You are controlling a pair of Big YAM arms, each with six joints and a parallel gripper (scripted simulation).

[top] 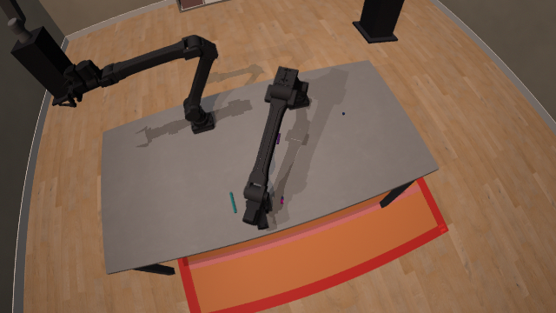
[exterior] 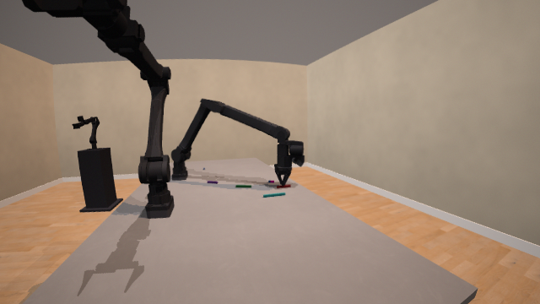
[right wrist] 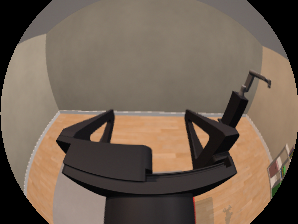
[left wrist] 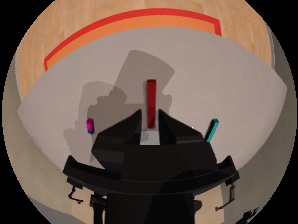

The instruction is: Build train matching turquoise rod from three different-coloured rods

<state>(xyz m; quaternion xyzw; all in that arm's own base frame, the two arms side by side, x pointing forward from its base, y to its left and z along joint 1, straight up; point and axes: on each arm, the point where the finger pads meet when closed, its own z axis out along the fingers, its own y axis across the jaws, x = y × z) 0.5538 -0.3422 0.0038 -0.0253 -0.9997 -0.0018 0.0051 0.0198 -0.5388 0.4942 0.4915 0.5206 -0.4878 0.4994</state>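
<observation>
My left hand is 2 cm above the red rod. Round my left hand: turquoise rod (8 cm behind, 11 cm to the right, 2 cm below); then magenta rod (2 cm behind, 10 cm to the left, 2 cm below); then green rod (19 cm behind, 6 cm to the left, 2 cm below).
</observation>
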